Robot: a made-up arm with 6 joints.
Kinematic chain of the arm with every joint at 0, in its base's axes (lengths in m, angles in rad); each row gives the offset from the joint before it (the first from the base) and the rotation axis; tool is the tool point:
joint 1: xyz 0 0 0.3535 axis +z
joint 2: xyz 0.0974 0 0 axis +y
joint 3: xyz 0 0 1.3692 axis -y
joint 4: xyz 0 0 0.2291 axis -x
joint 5: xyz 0.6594 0 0 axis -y
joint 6: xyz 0.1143 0 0 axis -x
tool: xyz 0 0 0
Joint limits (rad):
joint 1: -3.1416..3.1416
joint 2: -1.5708..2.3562
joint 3: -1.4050..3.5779
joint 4: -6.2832..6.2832
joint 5: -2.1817..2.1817
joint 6: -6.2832..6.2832
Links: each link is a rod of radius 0.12 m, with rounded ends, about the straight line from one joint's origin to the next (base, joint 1, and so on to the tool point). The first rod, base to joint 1, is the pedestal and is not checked.
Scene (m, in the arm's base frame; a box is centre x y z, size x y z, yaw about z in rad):
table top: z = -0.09
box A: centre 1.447 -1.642 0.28 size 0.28 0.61 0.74 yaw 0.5
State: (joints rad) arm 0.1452 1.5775 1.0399 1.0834 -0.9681 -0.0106
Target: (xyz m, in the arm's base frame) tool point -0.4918 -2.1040 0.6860
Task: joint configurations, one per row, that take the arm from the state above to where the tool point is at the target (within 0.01 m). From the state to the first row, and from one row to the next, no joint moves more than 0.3 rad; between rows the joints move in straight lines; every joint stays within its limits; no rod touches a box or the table.
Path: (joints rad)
1: -0.0771 1.3149 0.8373 1.1896 -0.9110 0.0779
2: -0.2993 1.0524 0.6347 1.2958 -0.8540 0.1663
3: -0.5216 0.7898 0.4321 1.4020 -0.7969 0.2548
4: -0.7439 0.5272 0.2295 1.5082 -0.7398 0.3432
5: -0.9976 0.7243 0.4333 1.4080 -0.8246 0.2548
6: -1.2513 0.9213 0.6372 1.3078 -0.9094 0.1663
7: -1.5050 1.1184 0.8410 1.2076 -0.9941 0.0779
8: -1.7587 1.3155 1.0449 1.1073 -1.0789 -0.0106

